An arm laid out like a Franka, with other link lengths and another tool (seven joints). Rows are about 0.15 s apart.
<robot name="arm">
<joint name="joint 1" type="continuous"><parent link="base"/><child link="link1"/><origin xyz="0 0 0.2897" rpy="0 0 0"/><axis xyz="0 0 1"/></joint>
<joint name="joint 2" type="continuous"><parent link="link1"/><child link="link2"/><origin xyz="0 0 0" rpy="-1.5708 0 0"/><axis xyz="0 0 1"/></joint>
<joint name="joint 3" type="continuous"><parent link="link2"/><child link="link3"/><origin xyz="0 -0.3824 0" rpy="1.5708 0 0"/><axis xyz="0 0 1"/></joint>
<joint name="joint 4" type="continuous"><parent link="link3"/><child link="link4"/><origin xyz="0.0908 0 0" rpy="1.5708 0 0"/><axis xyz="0 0 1"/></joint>
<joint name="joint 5" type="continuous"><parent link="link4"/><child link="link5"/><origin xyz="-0.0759 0.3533 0" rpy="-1.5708 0 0"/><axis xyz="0 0 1"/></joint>
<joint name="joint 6" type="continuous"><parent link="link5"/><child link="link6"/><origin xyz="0 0 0" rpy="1.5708 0 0"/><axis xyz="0 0 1"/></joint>
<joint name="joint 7" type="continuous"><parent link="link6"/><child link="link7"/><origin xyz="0.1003 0 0" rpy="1.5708 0 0"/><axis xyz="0 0 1"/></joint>
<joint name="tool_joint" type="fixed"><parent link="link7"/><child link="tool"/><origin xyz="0.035 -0.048 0.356" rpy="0 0.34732 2.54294"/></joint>
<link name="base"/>
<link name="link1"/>
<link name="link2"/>
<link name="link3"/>
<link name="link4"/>
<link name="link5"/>
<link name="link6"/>
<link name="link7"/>
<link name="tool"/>
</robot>
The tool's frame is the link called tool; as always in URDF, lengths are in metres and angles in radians. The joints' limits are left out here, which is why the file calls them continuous.
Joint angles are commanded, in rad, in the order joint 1, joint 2, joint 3, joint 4, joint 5, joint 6, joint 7. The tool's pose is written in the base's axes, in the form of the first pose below.
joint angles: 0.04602 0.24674 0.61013 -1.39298 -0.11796 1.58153 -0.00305
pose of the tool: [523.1 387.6 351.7], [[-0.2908 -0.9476 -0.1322], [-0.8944 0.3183 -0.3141], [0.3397 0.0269 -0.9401]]
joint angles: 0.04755 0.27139 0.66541 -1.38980 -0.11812 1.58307 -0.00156
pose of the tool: [504.0 415.8 345.6], [[-0.2357 -0.9622 -0.1361], [-0.9136 0.2672 -0.3064], [0.3312 0.0521 -0.9421]]
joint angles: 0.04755 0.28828 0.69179 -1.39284 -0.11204 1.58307 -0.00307
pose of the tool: [491.8 429.3 338.8], [[-0.2031 -0.9676 -0.1499], [-0.9226 0.2404 -0.3016], [0.3279 0.0770 -0.9416]]
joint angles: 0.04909 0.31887 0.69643 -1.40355 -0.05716 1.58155 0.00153
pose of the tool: [474.7 444.8 323.5], [[-0.1784 -0.9587 -0.2217], [-0.9330 0.2364 -0.2714], [0.3125 0.1584 -0.9366]]
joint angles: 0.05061 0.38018 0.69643 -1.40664 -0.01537 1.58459 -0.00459
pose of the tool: [465.6 456.6 297.0], [[-0.1481 -0.9413 -0.3033], [-0.9424 0.2274 -0.2454], [0.3000 0.2495 -0.9207]]
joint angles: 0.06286 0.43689 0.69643 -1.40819 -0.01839 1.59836 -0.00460
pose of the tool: [463.7 464.4 269.2], [[-0.1251 -0.9311 -0.3426], [-0.9444 0.2176 -0.2464], [0.3040 0.2927 -0.9066]]
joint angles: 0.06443 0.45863 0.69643 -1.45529 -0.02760 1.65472 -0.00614
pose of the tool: [463.5 468.5 241.7], [[-0.1191 -0.9294 -0.3494], [-0.9445 0.2146 -0.2487], [0.3061 0.3004 -0.9034]]
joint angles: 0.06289 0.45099 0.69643 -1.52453 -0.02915 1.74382 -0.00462
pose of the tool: [464.8 476.4 223.0], [[-0.1316 -0.9348 -0.3298], [-0.9475 0.2164 -0.2355], [0.2916 0.2815 -0.9142]]
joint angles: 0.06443 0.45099 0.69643 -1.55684 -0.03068 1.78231 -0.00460
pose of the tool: [462.9 479.9 212.3], [[-0.1319 -0.9367 -0.3245], [-0.9486 0.2143 -0.2329], [0.2877 0.2771 -0.9168]]
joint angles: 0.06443 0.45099 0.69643 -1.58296 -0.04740 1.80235 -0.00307
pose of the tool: [461.4 475.9 200.8], [[-0.1278 -0.9399 -0.3166], [-0.9451 0.2122 -0.2485], [0.3007 0.2675 -0.9154]]
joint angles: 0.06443 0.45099 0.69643 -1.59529 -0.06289 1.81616 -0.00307
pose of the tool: [463.2 473.2 194.9], [[-0.1259 -0.9441 -0.3045], [-0.9432 0.2091 -0.2582], [0.3074 0.2547 -0.9168]]
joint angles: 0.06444 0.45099 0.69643 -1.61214 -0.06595 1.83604 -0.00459
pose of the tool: [462.5 473.9 189.2], [[-0.1245 -0.9458 -0.2998], [-0.9438 0.2061 -0.2582], [0.3060 0.2508 -0.9184]]
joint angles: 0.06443 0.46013 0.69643 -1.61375 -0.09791 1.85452 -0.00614
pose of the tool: [471.9 470.6 182.2], [[-0.1227 -0.9538 -0.2742], [-0.9423 0.1987 -0.2695], [0.3115 0.2253 -0.9231]]
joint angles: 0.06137 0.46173 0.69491 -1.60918 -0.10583 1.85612 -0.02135
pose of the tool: [476.7 467.8 182.6], [[-0.1145 -0.9582 -0.2623], [-0.9441 0.1871 -0.2714], [0.3091 0.2166 -0.9260]]
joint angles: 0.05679 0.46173 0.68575 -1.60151 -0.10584 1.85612 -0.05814
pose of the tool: [483.8 462.3 184.5], [[-0.0972 -0.9636 -0.2489], [-0.9488 0.1652 -0.2692], [0.3005 0.2100 -0.9304]]
